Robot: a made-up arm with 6 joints.
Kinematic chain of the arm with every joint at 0, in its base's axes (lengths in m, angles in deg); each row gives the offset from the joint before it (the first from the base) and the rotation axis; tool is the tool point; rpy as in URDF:
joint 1: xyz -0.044 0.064 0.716 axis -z
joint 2: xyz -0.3 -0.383 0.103 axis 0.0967 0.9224 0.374
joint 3: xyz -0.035 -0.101 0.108 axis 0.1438 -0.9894 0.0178
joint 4: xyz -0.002 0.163 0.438 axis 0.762 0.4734 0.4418
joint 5: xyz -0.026 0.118 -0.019 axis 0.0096 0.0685 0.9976
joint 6: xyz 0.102 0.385 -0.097 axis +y
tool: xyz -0.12 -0.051 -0.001 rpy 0 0 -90
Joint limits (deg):
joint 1: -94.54..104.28
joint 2: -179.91..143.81
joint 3: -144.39..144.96
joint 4: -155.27..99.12
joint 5: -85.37..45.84
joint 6: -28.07..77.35
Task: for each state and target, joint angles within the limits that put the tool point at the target. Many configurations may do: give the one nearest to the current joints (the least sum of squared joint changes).
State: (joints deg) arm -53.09 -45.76 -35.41 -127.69 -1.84 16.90
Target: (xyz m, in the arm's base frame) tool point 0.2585 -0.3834 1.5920
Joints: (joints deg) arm -58.53 -38.02 -22.92 -155.27 -35.90 16.63
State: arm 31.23 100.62 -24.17 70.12 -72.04 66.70
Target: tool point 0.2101 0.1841 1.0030
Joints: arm 7.81 77.88 -6.60 66.22 -61.19 56.70
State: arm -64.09 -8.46 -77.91 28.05 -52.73 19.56
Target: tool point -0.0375 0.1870 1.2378
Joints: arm -57.64 -27.92 -62.64 48.10 -43.24 25.57
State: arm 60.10 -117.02 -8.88 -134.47 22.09 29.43
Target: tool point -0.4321 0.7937 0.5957
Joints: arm 78.88 -143.93 11.37 -141.23 19.66 29.33
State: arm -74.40 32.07 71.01 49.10 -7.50 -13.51
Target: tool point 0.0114 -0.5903 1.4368
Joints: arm -88.68 37.92 66.81 28.87 -15.71 -17.90
